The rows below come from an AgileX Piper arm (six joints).
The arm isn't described. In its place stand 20 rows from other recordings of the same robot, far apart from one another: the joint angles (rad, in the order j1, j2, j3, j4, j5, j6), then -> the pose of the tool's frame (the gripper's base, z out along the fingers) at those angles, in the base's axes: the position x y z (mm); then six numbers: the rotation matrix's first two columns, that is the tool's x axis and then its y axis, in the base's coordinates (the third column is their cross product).
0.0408, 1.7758, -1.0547, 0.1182, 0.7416, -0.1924 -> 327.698, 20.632, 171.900, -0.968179, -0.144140, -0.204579, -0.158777, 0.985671, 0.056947
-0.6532, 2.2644, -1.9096, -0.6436, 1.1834, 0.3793 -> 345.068, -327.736, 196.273, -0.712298, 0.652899, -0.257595, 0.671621, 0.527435, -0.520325
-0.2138, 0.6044, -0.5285, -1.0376, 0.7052, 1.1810 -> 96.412, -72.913, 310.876, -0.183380, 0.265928, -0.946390, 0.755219, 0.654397, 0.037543
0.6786, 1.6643, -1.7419, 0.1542, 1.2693, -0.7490 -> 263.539, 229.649, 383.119, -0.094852, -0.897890, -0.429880, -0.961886, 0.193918, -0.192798
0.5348, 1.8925, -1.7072, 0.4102, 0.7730, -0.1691 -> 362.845, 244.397, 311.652, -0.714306, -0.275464, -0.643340, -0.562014, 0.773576, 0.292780
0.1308, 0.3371, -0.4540, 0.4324, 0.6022, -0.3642 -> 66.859, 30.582, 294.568, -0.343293, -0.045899, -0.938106, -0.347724, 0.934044, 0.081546
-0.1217, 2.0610, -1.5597, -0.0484, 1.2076, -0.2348 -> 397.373, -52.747, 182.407, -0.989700, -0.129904, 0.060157, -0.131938, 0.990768, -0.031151
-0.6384, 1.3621, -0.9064, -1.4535, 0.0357, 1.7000 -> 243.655, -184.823, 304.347, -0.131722, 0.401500, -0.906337, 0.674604, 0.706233, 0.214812
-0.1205, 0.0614, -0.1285, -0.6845, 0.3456, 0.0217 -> 50.436, -25.741, 228.693, -0.288420, -0.547247, -0.785706, 0.195907, 0.769491, -0.607868
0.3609, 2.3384, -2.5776, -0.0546, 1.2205, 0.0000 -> 480.007, 176.184, 329.791, -0.722959, -0.292884, -0.625739, -0.336219, 0.940364, -0.051692
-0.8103, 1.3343, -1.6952, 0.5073, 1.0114, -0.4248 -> 206.758, -162.958, 495.205, -0.384543, 0.222352, -0.895928, 0.361843, 0.929193, 0.075301
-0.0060, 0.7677, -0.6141, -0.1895, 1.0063, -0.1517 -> 118.762, -15.195, 273.637, -0.867359, -0.242831, -0.434421, -0.139279, 0.956444, -0.256548
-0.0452, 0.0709, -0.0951, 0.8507, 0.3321, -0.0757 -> 56.415, 19.774, 221.369, -0.217631, 0.669275, -0.710427, -0.070351, 0.715224, 0.695346
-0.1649, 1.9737, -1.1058, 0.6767, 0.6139, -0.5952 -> 364.395, -27.360, 125.410, -0.946542, 0.144062, -0.288624, 0.038671, 0.938960, 0.341845
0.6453, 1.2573, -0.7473, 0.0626, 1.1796, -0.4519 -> 144.258, 115.187, 229.905, -0.477886, -0.878412, 0.004123, -0.876409, 0.477104, 0.065418
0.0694, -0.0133, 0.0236, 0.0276, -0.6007, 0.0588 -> 36.338, 1.103, 256.072, 0.618540, 0.124662, -0.775801, -0.107969, 0.991453, 0.073232
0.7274, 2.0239, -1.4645, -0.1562, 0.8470, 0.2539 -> 316.785, 267.814, 178.132, -0.809500, -0.521962, -0.268822, -0.523125, 0.849092, -0.073372
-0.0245, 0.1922, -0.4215, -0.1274, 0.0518, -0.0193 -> 49.416, -1.810, 337.630, 0.254639, -0.152288, -0.954970, 0.068760, 0.987874, -0.139200
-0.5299, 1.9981, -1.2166, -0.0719, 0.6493, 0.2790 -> 325.486, -195.245, 131.908, -0.706971, 0.668722, -0.230224, 0.685690, 0.727844, 0.008524
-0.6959, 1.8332, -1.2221, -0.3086, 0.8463, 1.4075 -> 261.803, -245.652, 192.926, 0.346314, 0.892986, -0.287476, 0.937890, -0.322810, 0.127103
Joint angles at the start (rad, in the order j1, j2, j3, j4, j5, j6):
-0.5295 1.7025 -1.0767 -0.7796 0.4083 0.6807
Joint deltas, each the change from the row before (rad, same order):
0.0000 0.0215 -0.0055 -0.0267 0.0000 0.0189
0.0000 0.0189 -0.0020 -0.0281 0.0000 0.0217
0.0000 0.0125 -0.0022 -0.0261 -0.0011 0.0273
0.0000 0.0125 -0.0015 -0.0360 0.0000 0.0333
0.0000 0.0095 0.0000 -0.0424 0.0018 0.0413
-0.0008 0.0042 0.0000 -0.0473 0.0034 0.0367
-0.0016 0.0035 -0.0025 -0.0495 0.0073 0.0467
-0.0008 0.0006 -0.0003 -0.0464 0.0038 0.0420
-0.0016 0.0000 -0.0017 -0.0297 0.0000 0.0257
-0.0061 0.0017 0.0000 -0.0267 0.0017 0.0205
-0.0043 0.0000 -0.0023 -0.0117 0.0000 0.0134
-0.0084 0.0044 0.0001 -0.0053 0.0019 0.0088
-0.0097 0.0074 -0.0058 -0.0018 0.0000 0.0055
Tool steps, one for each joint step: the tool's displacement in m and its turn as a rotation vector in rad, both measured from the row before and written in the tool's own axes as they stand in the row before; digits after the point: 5 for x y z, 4 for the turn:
0.00117 0.00123 0.00641 0.0073 0.0086 -0.0101
0.00185 0.00116 0.00588 0.0074 0.0089 -0.0090
0.00069 0.00064 0.00380 0.0063 0.0021 0.0003
0.00076 0.00040 0.00385 0.0095 0.0006 -0.0031
0.00067 -0.00008 0.00300 0.0123 -0.0019 -0.0006
-0.00030 -0.00115 0.00139 0.0153 -0.0076 -0.0075
-0.00107 -0.00193 0.00105 0.0193 -0.0094 0.0022
-0.00112 -0.00153 0.00024 0.0149 -0.0124 0.0001
-0.00136 -0.00130 0.00006 0.0082 -0.0111 0.0003
-0.00006 -0.00260 0.00122 0.0114 -0.0046 -0.0004
-0.00084 -0.00190 0.00036 0.0057 -0.0047 0.0064
0.00134 -0.00259 0.00233 0.0080 0.0061 0.0078
0.00011 -0.00276 0.00303 0.0068 0.0041 0.0096

